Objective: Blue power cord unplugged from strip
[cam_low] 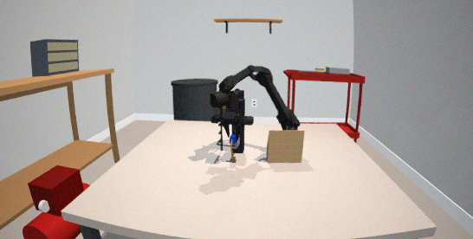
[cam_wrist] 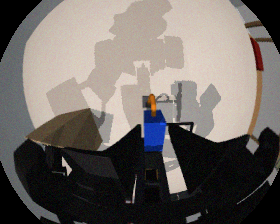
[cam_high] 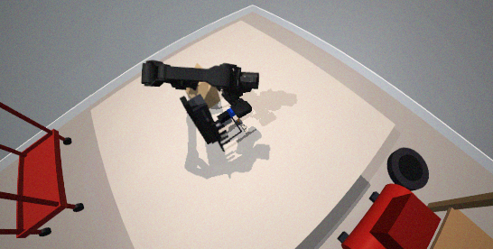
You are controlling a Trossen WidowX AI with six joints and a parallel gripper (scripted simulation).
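My gripper tip is 3 cm to the left of the blue plug.
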